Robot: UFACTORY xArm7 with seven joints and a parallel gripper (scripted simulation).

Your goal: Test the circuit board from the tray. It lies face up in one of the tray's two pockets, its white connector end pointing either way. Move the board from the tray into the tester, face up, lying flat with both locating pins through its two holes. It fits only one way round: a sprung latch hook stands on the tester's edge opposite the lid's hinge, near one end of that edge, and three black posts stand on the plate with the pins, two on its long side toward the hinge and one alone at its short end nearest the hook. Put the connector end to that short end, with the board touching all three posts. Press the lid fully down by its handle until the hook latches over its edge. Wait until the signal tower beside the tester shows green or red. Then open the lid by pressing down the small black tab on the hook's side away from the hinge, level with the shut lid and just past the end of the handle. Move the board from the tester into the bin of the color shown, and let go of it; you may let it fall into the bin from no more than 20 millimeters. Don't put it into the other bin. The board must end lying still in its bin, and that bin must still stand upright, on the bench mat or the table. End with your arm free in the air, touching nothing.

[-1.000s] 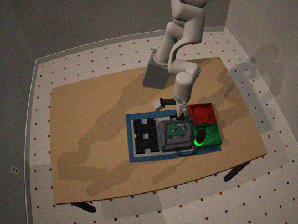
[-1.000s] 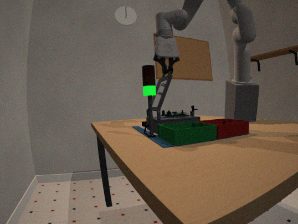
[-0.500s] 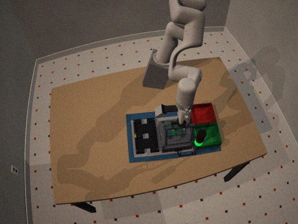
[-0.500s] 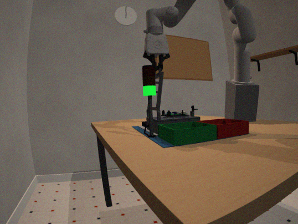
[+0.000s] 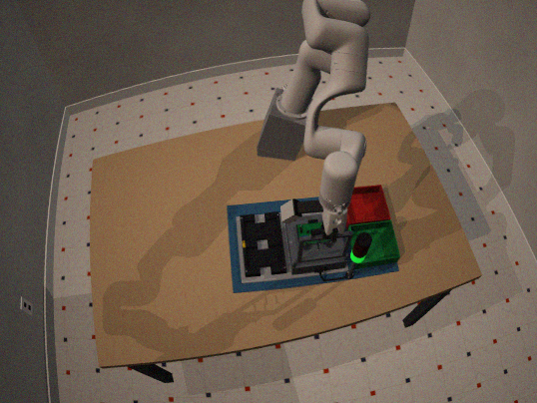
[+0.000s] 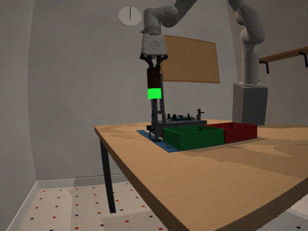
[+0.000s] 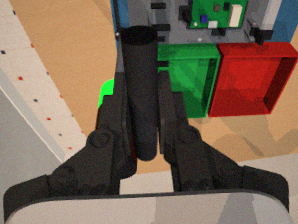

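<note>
The green circuit board is 200 mm below my hand, 100 mm behind it and 30 mm to the left of it. Also, from my hand: green bin 260 mm below, 210 mm to the left; then latch hook 190 mm below, 140 mm behind, 100 mm to the left; then tester lid 90 mm below.
</note>
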